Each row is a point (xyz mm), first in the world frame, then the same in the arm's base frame.
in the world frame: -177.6 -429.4 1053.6
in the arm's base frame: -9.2 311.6 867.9
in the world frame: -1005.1 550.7 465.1
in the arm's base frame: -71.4 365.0 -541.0
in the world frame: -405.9 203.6 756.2
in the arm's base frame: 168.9 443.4 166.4
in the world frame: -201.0 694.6 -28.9
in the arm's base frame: 852.0 152.9 -423.9
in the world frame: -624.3 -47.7 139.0
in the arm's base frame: 147.9 -216.8 -69.0
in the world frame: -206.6 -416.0 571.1
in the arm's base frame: 171.9 -60.6 617.9
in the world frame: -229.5 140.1 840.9
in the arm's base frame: 254.9 489.5 347.5
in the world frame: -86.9 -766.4 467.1
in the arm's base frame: 179.1 -344.3 877.5
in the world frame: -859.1 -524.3 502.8
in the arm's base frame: -379.7 -250.1 298.6
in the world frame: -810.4 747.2 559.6
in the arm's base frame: 125.6 580.4 -524.3
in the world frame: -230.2 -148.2 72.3
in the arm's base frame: 462.1 -288.6 188.0
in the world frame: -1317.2 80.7 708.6
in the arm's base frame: -610.4 233.5 -276.8
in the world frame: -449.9 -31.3 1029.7
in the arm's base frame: -71.0 508.3 431.3
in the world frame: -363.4 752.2 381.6
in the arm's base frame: 570.0 492.0 -362.6
